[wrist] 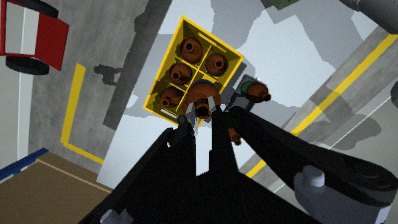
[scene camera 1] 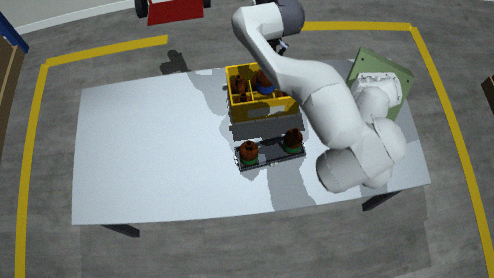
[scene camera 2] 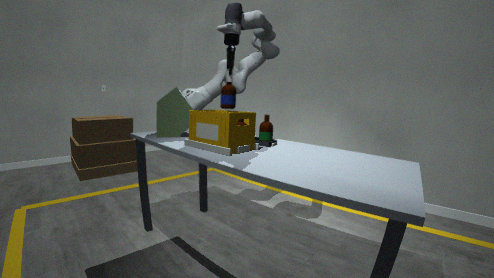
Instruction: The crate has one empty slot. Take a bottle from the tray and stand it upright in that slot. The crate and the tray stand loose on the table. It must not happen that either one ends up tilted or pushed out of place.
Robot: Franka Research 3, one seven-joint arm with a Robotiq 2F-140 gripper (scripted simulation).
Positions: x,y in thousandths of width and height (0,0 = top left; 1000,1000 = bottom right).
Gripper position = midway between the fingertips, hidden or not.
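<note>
A yellow crate (scene camera 2: 442,462) is part of the robot's scene, as are a dark tray (scene camera 1: 548,541) and a bottle (wrist: 499,417). The gripper (wrist: 511,480) is visible too.
</note>
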